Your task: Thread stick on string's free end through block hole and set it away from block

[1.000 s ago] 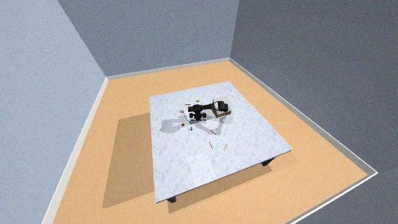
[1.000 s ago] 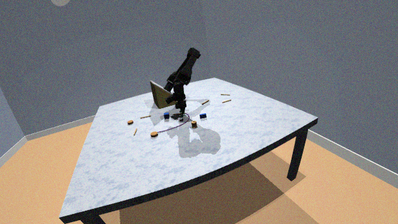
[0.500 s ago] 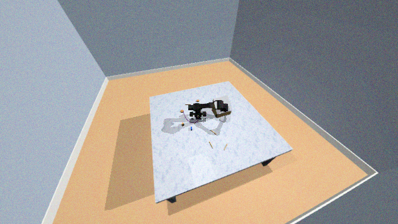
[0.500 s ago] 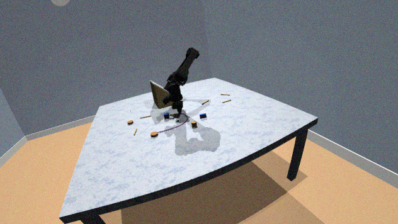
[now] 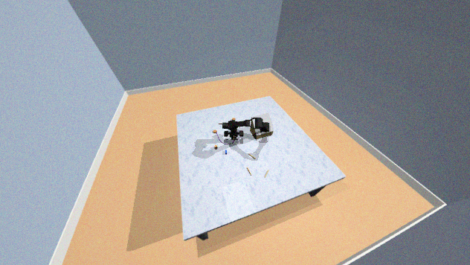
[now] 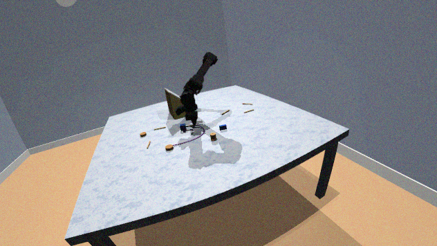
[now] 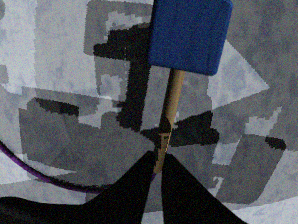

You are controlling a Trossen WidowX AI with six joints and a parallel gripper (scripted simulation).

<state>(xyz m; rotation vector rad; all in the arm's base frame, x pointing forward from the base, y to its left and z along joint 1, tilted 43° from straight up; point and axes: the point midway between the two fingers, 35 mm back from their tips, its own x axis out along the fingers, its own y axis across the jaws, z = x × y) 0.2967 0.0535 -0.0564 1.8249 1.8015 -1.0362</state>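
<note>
My gripper tip is 7 cm to the left of the blue block and 2 cm past it. Round my gripper tip: thin stick 1 cm to the right; short wooden cylinder 19 cm ahead, 5 cm to the left.
</note>
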